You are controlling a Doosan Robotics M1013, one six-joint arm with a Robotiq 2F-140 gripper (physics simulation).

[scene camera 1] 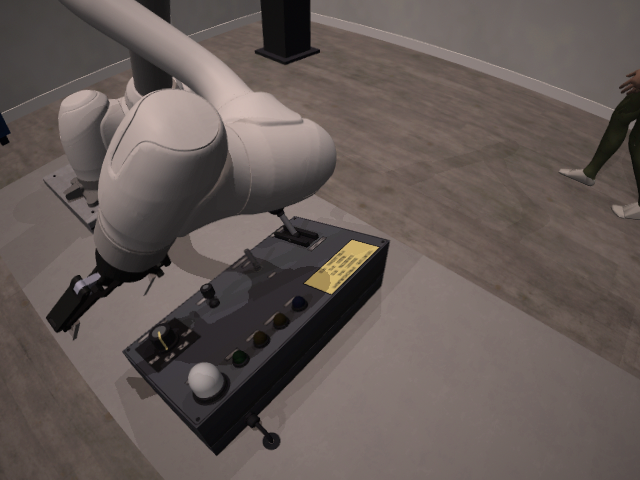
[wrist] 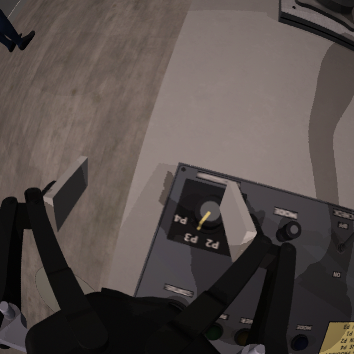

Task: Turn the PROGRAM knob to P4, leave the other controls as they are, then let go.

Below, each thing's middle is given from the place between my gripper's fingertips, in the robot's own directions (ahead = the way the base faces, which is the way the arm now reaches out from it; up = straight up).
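Labels:
There's the control panel (scene camera 1: 234, 356), and my gripper's 13 cm above it, 24 cm to the right of it and 9 cm short of it.

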